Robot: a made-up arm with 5 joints. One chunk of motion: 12 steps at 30 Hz.
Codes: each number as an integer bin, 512 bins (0 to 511) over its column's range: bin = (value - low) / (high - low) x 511, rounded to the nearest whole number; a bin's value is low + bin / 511 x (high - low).
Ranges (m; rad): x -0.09..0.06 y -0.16..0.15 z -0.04..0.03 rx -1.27..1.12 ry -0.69..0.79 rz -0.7..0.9
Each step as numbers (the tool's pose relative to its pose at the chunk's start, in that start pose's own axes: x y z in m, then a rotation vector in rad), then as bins.
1 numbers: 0.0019 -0.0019 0.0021 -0.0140 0.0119 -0.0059
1 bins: 313 261 307 269 242 222
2 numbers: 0.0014 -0.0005 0.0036 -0.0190 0.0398 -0.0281
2 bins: 311 263 318 267 252 215
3 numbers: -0.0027 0.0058 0.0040 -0.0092 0.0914 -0.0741
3 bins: 297 273 321 270 270 200
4 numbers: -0.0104 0.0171 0.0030 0.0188 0.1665 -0.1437
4 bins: 271 292 314 276 296 178
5 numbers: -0.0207 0.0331 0.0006 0.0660 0.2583 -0.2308
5 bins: 236 318 296 286 327 150
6 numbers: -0.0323 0.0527 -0.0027 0.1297 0.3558 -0.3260
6 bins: 197 351 272 299 361 119
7 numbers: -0.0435 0.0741 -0.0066 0.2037 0.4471 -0.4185
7 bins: 158 386 244 315 393 90
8 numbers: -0.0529 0.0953 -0.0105 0.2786 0.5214 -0.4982
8 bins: 126 421 215 331 418 64
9 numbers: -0.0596 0.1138 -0.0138 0.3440 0.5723 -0.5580
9 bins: 104 451 191 345 436 45
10 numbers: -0.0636 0.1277 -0.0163 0.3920 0.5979 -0.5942
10 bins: 90 474 173 355 445 34
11 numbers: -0.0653 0.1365 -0.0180 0.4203 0.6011 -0.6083
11 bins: 84 489 161 361 446 29
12 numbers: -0.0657 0.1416 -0.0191 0.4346 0.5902 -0.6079
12 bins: 83 497 153 364 442 29
